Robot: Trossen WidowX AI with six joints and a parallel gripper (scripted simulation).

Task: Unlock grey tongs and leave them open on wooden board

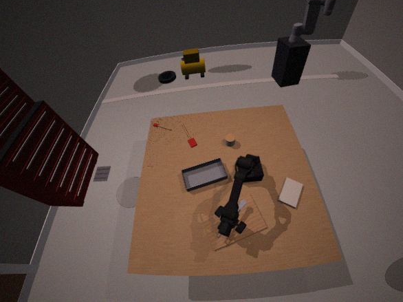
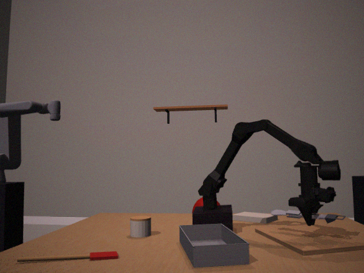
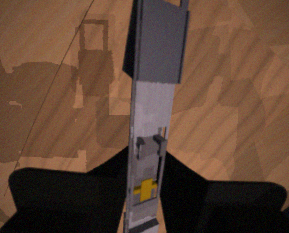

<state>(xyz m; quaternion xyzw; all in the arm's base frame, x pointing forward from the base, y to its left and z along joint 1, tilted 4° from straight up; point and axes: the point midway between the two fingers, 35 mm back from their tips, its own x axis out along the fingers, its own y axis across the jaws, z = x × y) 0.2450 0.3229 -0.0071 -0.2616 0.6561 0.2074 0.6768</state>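
My gripper tip is 1 cm past the yellow lock piece, 1 cm to the left of it and 3 cm below it. From my gripper tip the other things lie so: grey roasting tin: 9 cm ahead, 36 cm to the right, 3 cm below; white flat block: 45 cm behind, 9 cm to the right, 4 cm below; wooden board: 2 cm behind, 1 cm to the right, 5 cm below.
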